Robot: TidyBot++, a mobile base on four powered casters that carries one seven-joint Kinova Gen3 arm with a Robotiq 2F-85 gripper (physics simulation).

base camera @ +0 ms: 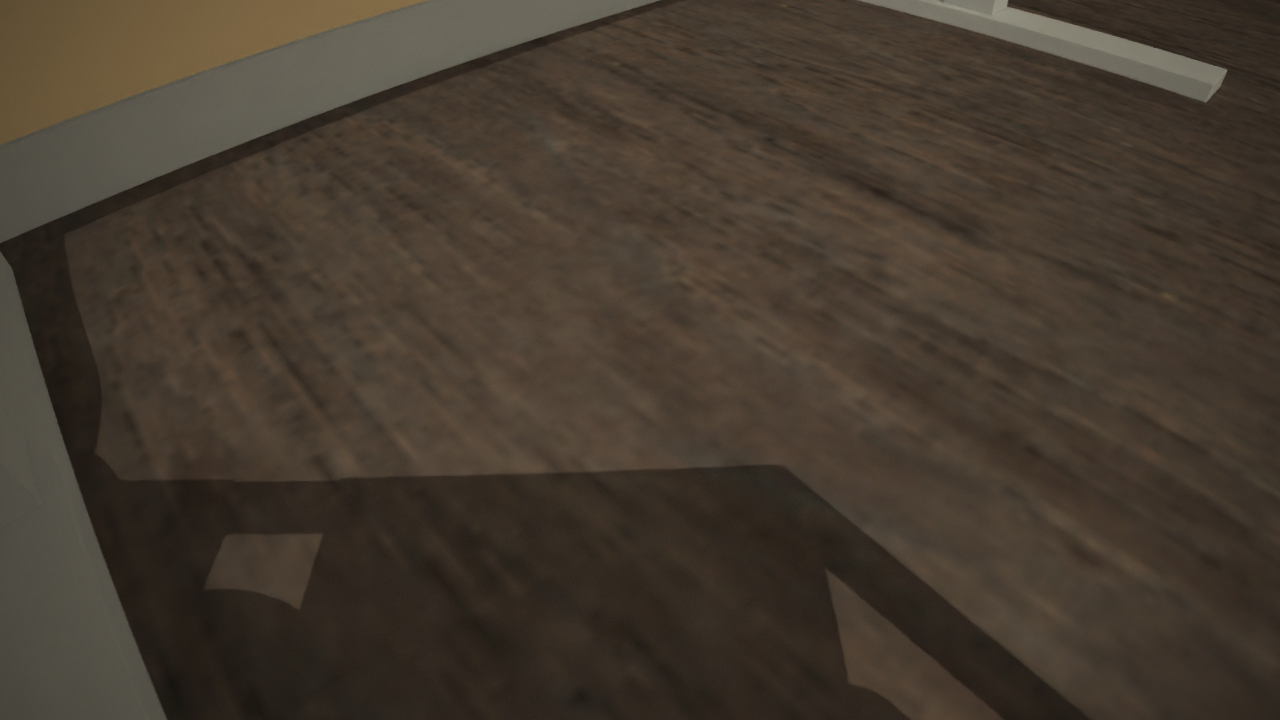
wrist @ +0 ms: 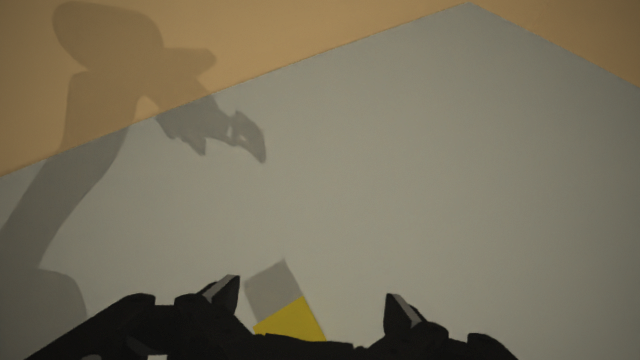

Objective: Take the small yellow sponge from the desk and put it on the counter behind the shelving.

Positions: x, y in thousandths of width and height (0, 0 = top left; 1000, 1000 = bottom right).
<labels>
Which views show the small yellow sponge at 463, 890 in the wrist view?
The wrist view only.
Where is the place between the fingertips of my gripper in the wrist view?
487, 838
</labels>
